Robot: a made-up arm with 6 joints.
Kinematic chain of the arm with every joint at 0, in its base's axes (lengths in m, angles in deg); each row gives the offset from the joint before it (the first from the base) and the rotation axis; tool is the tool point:
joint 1: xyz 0 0 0.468 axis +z
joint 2: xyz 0 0 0 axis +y
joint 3: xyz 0 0 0.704 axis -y
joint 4: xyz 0 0 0 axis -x
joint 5: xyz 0.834 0 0 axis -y
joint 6: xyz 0 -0.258 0 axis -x
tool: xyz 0 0 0
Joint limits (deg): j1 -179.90..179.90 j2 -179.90..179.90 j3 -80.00..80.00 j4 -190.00..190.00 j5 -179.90..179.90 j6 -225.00..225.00
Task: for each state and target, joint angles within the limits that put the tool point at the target. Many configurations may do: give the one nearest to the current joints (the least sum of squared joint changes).
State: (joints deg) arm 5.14 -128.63 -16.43 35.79 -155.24 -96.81
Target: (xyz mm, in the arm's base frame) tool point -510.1 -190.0 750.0
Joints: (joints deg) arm -4.22 -142.48 -56.35 28.37 -155.24 -96.81
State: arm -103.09 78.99 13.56 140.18 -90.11 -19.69
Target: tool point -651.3 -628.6 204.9
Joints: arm -149.08 45.31 -28.67 142.45 -90.11 -19.69
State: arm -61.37 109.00 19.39 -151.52 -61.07 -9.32
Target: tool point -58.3 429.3 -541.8
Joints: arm -52.31 148.73 7.14 -146.99 -61.07 -9.32
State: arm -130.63 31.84 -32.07 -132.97 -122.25 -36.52
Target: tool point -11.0 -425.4 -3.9
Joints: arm -117.12 60.11 -33.07 -135.54 -122.25 -36.52
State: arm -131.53 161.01 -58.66 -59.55 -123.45 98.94
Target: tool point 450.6 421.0 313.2
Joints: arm -148.77 174.65 -29.48 -60.66 -123.45 98.94
